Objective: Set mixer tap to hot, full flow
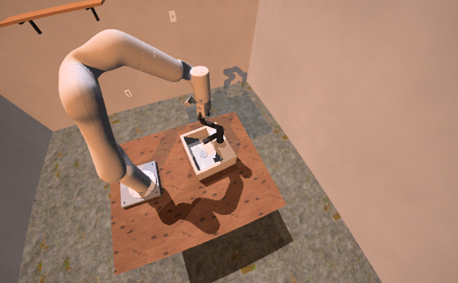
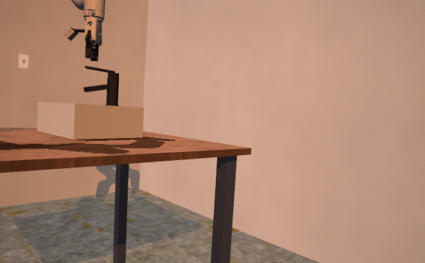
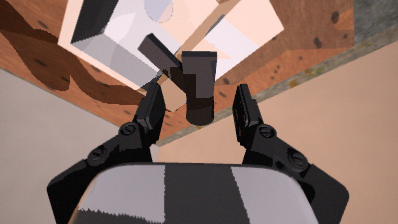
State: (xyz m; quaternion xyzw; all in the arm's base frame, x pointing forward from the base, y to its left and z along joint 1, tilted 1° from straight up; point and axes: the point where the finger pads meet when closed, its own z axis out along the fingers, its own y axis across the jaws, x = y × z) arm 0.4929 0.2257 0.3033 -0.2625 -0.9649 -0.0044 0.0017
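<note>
My gripper is now 6 cm above the lever, 3 cm short of it and 2 cm to the left of it. Also, from my hand: sink basin (29 cm below, 8 cm to the right, 3 cm behind).
</note>
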